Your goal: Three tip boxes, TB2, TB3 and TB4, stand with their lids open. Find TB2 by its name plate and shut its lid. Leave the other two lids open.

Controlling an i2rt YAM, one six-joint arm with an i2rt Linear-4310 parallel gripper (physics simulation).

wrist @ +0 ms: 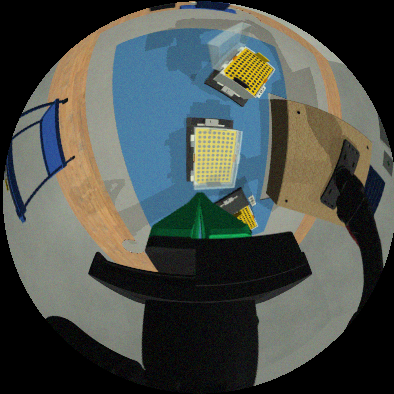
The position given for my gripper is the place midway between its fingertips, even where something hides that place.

Note:
In view: my gripper (199, 197), a clear lid (221, 48) and a clear lid (216, 151).

